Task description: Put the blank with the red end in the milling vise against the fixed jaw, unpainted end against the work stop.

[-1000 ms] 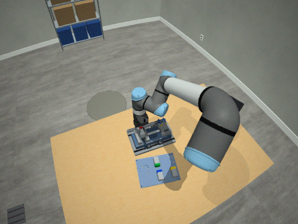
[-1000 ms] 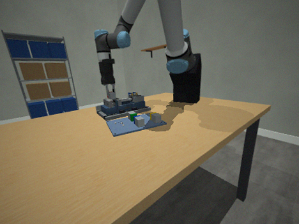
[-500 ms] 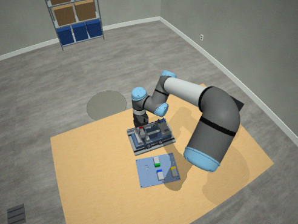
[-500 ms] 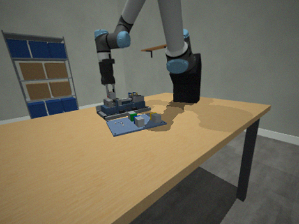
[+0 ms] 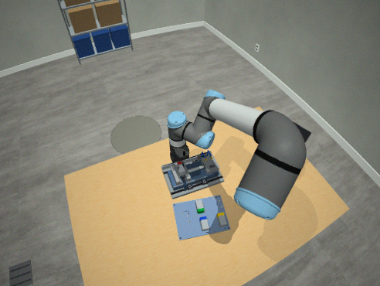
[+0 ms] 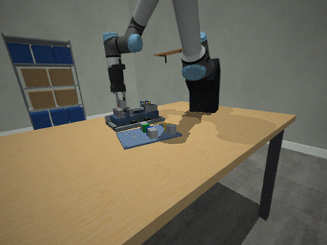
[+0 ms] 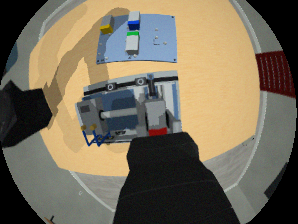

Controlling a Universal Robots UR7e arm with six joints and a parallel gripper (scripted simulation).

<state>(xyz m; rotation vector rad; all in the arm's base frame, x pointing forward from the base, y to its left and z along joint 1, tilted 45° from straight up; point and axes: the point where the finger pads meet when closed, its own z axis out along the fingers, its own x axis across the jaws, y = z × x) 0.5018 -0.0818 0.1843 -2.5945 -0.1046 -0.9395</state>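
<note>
My gripper is now 20 mm above the red-ended blank. Also, from my hand: green-ended blank: 180 mm to the left, 110 mm below, 80 mm behind; milling vise: 100 mm below, 70 mm behind, 10 mm to the right; plate: 220 mm to the left, 140 mm below, 80 mm behind.
</note>
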